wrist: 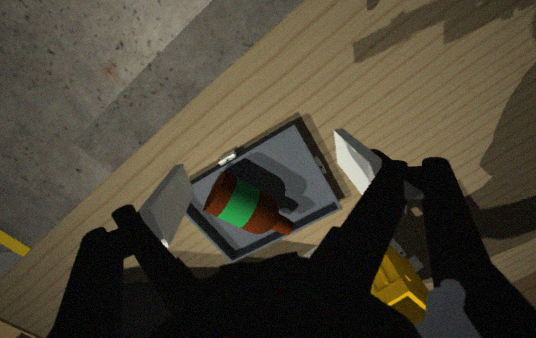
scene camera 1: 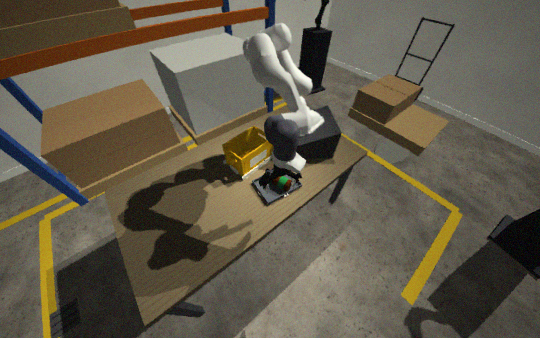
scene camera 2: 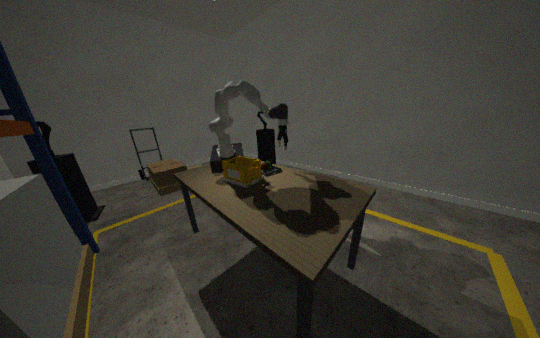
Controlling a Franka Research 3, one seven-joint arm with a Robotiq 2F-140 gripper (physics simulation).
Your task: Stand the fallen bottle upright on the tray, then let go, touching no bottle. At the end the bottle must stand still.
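The fallen bottle [scene camera 1: 283,183] [scene camera 2: 266,165] [wrist: 240,202], brown-red with a green band, lies on its side on the grey tray [scene camera 1: 268,201] [scene camera 2: 274,171] [wrist: 312,182]. In the wrist view its base points to the upper left and its neck to the lower right, over the tray edge on the crate's side. My gripper [scene camera 1: 283,178] [scene camera 2: 283,147] [wrist: 261,163] is open and empty, pointing down. It hangs well above the tray, apart from the bottle. In the wrist view the bottle shows between the two wide-spread fingers, nearer the left one.
A yellow crate [scene camera 1: 248,151] [scene camera 2: 242,170] [wrist: 400,285] stands beside the tray on the wooden table [scene camera 1: 200,255] [scene camera 2: 280,240] [wrist: 250,90]. A dark block [scene camera 1: 322,140] stands at the arm's base. The tray lies near the long table edge. The arm casts shadows over the table.
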